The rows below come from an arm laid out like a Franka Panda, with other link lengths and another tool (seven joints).
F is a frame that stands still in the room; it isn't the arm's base.
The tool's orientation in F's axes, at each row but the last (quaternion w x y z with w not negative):
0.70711, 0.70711, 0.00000, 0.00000
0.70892, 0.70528, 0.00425, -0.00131
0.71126, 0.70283, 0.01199, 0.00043
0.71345, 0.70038, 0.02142, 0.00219
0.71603, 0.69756, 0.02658, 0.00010
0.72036, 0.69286, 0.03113, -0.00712
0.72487, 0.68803, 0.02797, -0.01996
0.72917, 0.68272, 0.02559, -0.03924
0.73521, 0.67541, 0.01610, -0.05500
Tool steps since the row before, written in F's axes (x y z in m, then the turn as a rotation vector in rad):
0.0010, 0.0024, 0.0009, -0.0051, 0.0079, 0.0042
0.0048, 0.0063, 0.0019, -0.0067, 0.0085, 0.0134
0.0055, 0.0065, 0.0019, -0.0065, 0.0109, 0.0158
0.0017, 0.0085, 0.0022, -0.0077, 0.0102, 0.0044
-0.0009, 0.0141, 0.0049, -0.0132, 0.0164, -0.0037
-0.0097, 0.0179, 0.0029, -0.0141, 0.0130, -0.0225
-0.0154, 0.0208, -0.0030, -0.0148, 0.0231, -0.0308
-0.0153, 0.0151, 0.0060, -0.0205, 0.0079, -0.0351
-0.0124, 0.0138, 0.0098, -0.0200, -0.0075, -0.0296
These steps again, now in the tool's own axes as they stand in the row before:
0.0010, 0.0009, -0.0024, -0.0051, 0.0042, -0.0079
0.0048, 0.0020, -0.0063, -0.0068, 0.0134, -0.0085
0.0056, 0.0021, -0.0064, -0.0066, 0.0158, -0.0108
0.0019, 0.0024, -0.0084, -0.0075, 0.0044, -0.0104
-0.0006, 0.0052, -0.0140, -0.0124, -0.0037, -0.0170
-0.0093, 0.0031, -0.0181, -0.0124, -0.0227, -0.0143
-0.0150, -0.0029, -0.0211, -0.0124, -0.0305, -0.0249
-0.0161, 0.0055, -0.0144, -0.0174, -0.0363, -0.0099
-0.0141, 0.0096, -0.0122, -0.0165, -0.0320, 0.0059

